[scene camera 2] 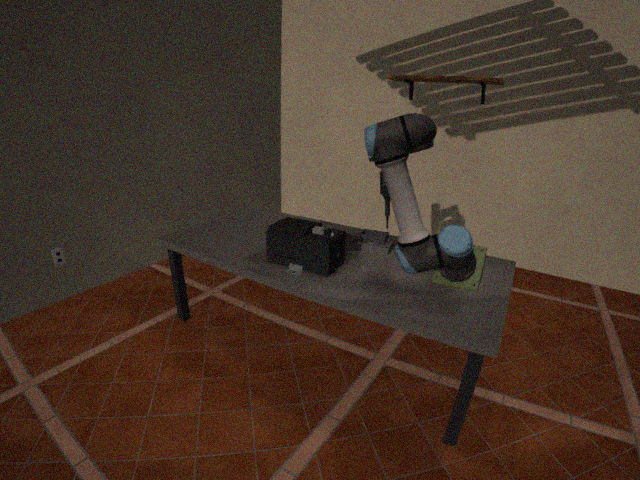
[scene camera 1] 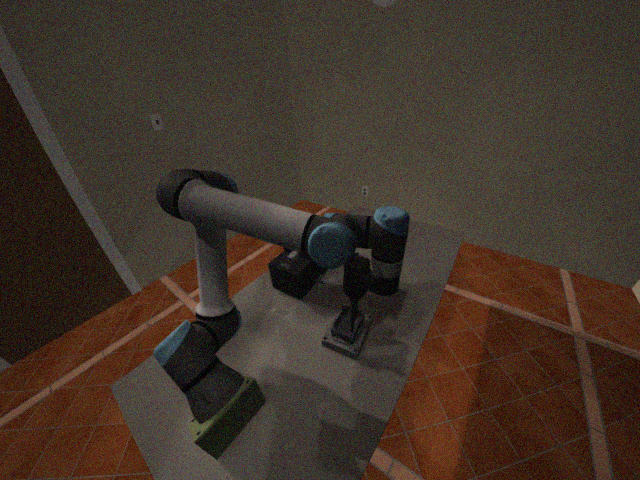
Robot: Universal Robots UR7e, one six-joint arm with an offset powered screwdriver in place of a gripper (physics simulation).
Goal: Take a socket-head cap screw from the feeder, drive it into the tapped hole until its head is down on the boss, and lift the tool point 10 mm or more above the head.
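The powered screwdriver (scene camera 1: 353, 321) (scene camera 2: 387, 226), my gripper, points straight down from the wrist, with its thin bit over the dark block (scene camera 1: 343, 328) in scene camera 1. The block stands on a flat grey plate (scene camera 1: 338, 345) on the table. In scene camera 2 the bit end shows slightly above the partly hidden workpiece. Whether a screw sits on the bit is too small and dark to tell. The tapped hole and any screw head cannot be made out. The black feeder box (scene camera 1: 290, 276) (scene camera 2: 302, 249) stands apart from the tool, with small light parts on its top.
The arm's base stands on a green mount (scene camera 1: 232, 421) (scene camera 2: 479, 266) at one end of the grey table (scene camera 1: 289, 341) (scene camera 2: 429, 310). The upper arm and forearm arch over the table. A brown wall shelf (scene camera 2: 444, 79) hangs behind the arm in scene camera 2.
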